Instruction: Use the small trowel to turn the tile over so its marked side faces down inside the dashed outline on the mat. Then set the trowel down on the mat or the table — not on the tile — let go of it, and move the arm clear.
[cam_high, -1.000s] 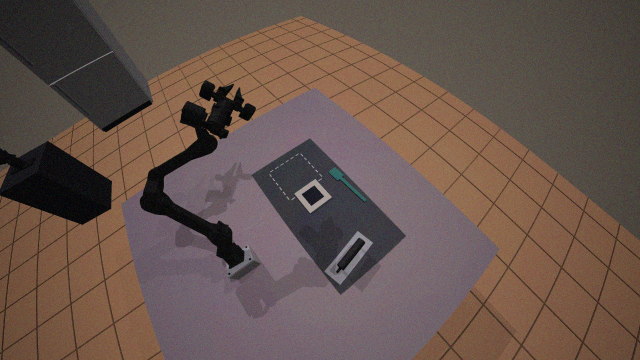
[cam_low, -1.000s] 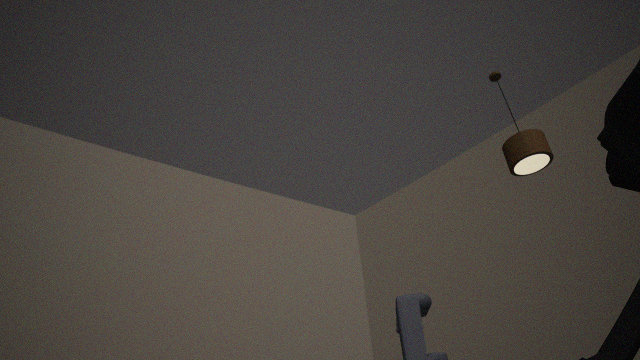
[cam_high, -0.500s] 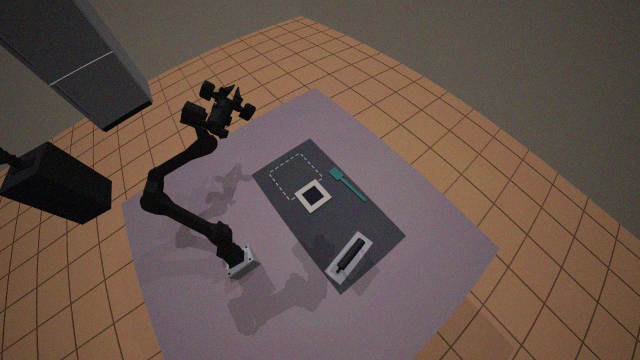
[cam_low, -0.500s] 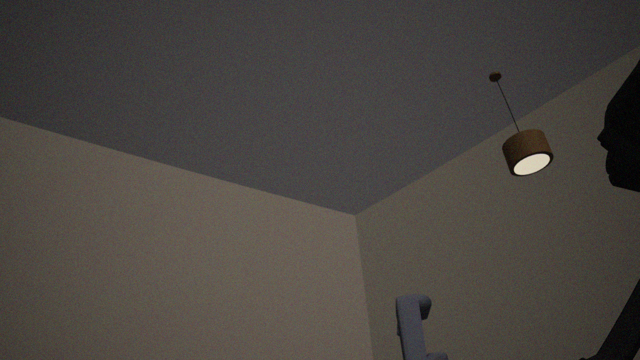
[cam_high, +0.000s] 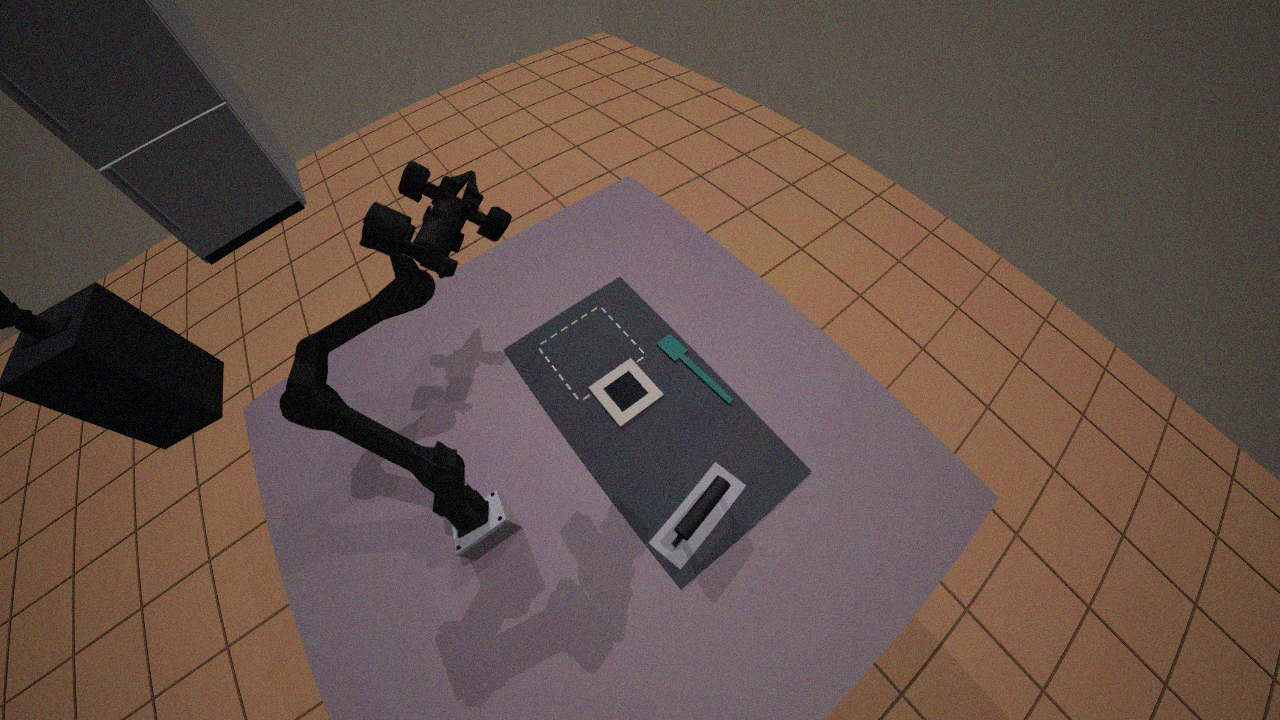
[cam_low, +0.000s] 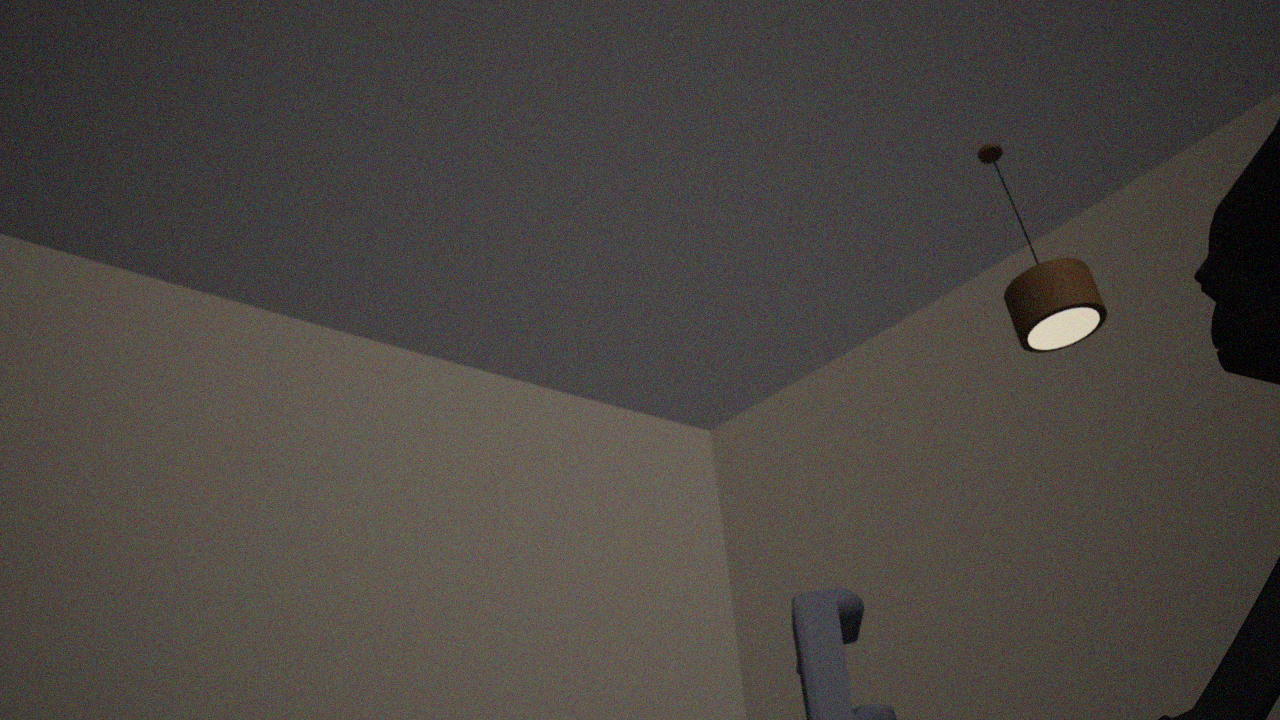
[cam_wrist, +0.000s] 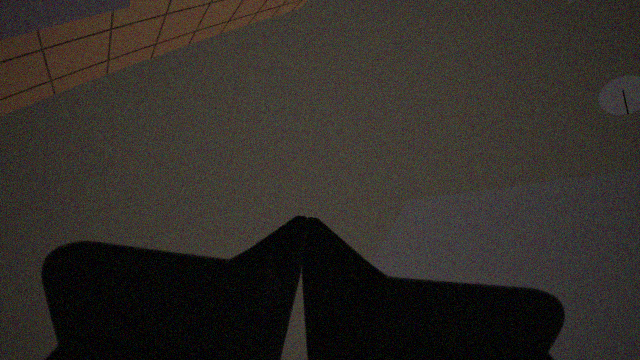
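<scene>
Now: the trowel 620 mm to the right of my gripper tip, 350 mm below it and 110 mm ahead of it. From my gripper tip the other things lie so: tan tile 390 mm below, 340 mm to the right, 100 mm ahead; then teal T-shaped piece 390 mm below, 350 mm to the right, 250 mm ahead.
</scene>
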